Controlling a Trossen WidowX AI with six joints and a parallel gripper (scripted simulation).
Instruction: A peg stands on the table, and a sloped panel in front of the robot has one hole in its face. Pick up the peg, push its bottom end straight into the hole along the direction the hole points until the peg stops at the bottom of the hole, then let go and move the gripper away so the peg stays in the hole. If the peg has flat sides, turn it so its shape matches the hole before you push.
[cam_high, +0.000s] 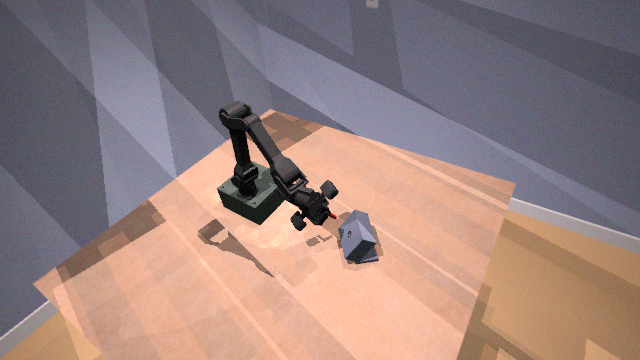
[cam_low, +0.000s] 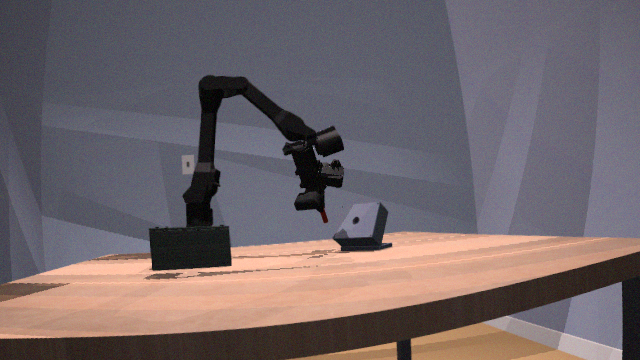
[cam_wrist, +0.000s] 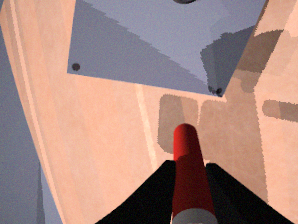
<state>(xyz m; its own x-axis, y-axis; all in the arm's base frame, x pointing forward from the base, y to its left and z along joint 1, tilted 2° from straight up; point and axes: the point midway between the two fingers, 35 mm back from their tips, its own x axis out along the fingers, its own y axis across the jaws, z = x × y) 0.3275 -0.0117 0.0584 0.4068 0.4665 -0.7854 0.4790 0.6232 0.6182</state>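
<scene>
The dark sloped panel lies 11 cm ahead of my gripper tip, 5 cm below it and 1 cm to the right of it. Also, from my gripper tip: round red peg (1 cm to the right, 1 cm behind, 1 cm above).
</scene>
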